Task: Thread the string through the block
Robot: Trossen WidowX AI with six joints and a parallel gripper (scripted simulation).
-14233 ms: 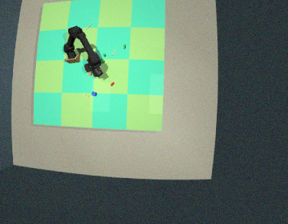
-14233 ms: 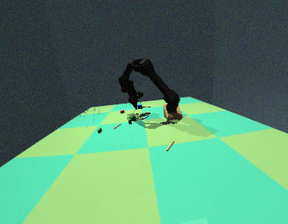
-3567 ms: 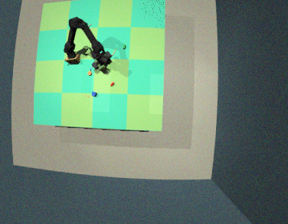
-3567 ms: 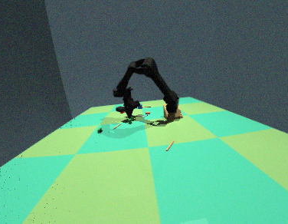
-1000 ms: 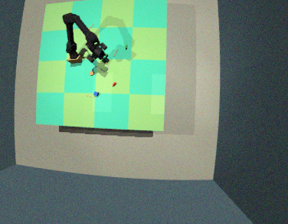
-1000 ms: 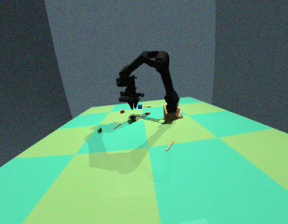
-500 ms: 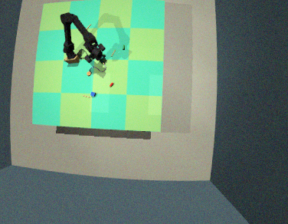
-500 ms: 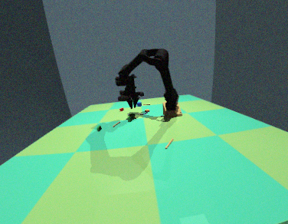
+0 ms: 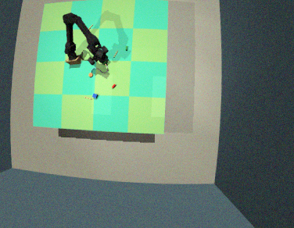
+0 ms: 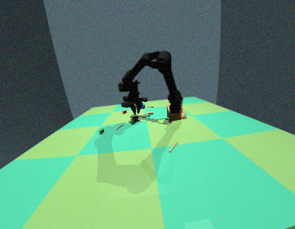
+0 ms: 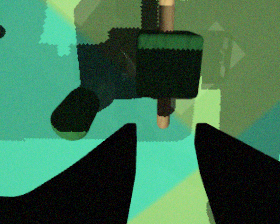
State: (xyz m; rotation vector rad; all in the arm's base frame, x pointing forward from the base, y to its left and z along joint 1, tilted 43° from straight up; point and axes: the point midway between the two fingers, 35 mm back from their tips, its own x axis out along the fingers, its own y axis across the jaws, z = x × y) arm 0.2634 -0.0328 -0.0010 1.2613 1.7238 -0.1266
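Now: gripper tip 3 cm short of the small green cylinder, 4 cm to the right of it and 4 cm above it. The rest, counted from my gripper tip: red piece: 10 cm ahead, 24 cm to the right, 4 cm below; small dark piece: 22 cm ahead, 11 cm to the left, 4 cm below; round button: 12 cm behind, 13 cm to the right, 5 cm below.
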